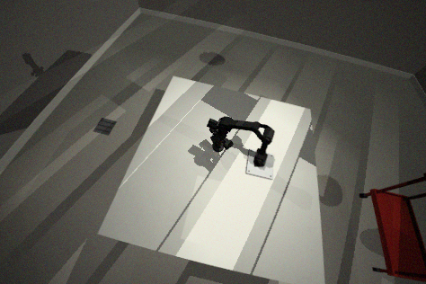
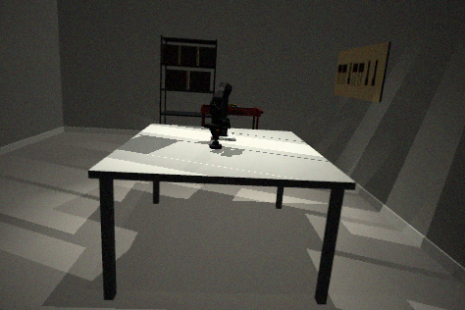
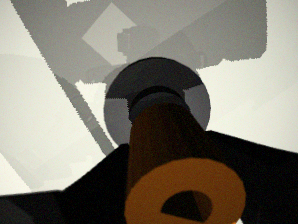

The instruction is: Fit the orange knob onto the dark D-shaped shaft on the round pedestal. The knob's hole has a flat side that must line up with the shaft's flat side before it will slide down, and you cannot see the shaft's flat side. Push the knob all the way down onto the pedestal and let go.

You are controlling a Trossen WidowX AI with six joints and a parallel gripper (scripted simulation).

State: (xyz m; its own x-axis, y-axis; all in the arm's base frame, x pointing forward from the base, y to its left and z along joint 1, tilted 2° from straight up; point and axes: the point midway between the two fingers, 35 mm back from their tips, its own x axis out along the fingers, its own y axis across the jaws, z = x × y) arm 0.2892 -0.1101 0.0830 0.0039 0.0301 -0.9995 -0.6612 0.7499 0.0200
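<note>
Right now my gripper tip is 20 mm below the orange knob. From my gripper tip the other things lie so: dark round pedestal: 40 mm below.
</note>
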